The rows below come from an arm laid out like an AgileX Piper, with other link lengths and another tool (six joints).
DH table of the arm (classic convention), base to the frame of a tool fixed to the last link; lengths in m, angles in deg. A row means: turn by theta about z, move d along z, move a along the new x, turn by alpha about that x. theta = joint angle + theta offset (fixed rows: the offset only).
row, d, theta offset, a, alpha
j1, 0.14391, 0, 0, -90
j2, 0, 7.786, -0.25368, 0
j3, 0, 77.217, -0.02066, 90
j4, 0.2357, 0, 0, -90
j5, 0, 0, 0, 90
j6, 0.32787, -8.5, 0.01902, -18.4
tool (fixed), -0.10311, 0, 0, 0
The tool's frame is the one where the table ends.
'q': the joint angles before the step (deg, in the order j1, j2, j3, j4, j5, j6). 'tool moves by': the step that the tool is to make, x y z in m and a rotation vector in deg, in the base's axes. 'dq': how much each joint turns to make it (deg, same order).
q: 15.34 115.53 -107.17 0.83 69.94 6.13
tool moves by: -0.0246 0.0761 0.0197 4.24 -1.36 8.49
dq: 9.00 -2.88 0.01 3.40 0.13 0.41
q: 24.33 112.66 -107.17 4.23 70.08 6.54
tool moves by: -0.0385 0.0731 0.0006 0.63 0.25 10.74
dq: 10.83 -0.10 -0.01 0.64 0.01 0.09
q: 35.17 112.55 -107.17 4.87 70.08 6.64
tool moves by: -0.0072 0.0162 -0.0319 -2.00 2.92 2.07
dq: 2.30 4.42 -0.04 0.07 -0.86 0.16
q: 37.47 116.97 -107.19 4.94 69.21 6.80
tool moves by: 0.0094 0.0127 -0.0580 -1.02 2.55 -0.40
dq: 0.24 8.15 -0.05 0.84 -5.48 0.00
